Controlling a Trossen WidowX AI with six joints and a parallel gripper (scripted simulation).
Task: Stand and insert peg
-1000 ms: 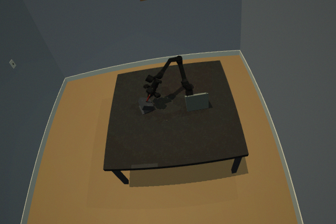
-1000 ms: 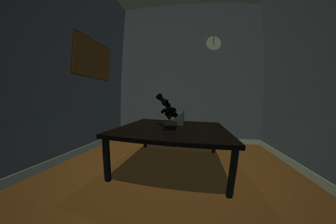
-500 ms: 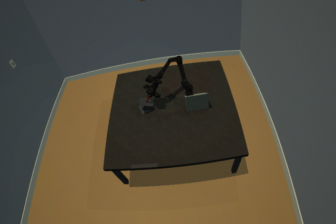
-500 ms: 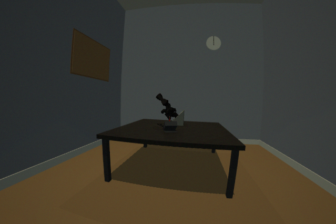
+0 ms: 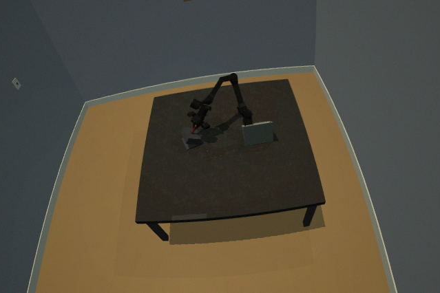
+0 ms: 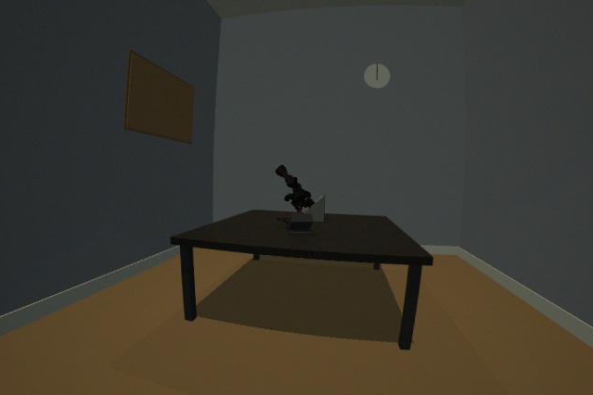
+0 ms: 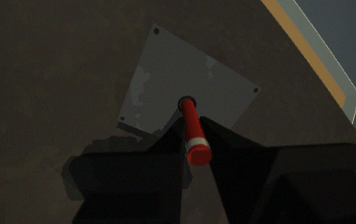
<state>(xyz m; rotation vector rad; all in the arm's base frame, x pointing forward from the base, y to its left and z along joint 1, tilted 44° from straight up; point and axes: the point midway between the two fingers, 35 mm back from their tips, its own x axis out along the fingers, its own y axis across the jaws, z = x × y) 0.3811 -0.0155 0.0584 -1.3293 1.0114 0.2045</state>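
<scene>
Right now the grey sloped panel is 60 mm below my gripper tip, 40 mm ahead of it and 10 mm to the left of it. Also, from my gripper tip: peg 10 mm behind, 10 mm above.
</scene>
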